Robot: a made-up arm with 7 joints.
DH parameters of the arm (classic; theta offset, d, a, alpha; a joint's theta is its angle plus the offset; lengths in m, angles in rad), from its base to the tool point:
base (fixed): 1.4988 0 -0.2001 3.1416
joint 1: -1.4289 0 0.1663 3.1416
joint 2: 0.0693 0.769 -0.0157 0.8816
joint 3: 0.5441 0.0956 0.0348 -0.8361
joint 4: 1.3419 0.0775 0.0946 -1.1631
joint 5: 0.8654 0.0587 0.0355 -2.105
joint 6: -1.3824 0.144 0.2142 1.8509
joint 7: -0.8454 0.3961 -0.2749 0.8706
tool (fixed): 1.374 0.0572 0 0
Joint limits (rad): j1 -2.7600..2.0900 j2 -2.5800..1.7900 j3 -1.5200..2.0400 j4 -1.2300..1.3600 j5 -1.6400..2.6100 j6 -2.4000..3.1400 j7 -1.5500..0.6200
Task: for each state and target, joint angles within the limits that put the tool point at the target. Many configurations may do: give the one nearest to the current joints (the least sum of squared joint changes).
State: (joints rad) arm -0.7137 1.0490 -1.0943 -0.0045 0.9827 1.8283 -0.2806
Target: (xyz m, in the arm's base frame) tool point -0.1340 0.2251 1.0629
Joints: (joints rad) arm -0.4220 0.8646 -1.1729 -0.1288 0.9467 1.7734 -0.3360
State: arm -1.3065 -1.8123 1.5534 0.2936 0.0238 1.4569 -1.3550
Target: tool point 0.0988 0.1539 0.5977
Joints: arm -1.1206 -2.2623 1.3602 0.1848 0.1839 1.2587 -0.8971
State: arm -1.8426 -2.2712 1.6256 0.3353 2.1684 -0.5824 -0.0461
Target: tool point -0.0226 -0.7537 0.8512
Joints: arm -1.8241 -2.3027 1.4344 0.1156 2.3363 -1.0753 0.3141
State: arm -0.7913 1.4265 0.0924 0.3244 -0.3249 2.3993 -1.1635
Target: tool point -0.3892 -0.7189 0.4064
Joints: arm -1.0005 1.4915 0.2044 0.8250 0.2206 1.6031 -1.1479
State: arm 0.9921 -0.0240 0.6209 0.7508 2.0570 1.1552 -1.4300
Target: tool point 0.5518 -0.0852 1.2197
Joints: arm 0.8565 -0.2529 0.6970 0.4394 1.8799 1.1461 -1.2914
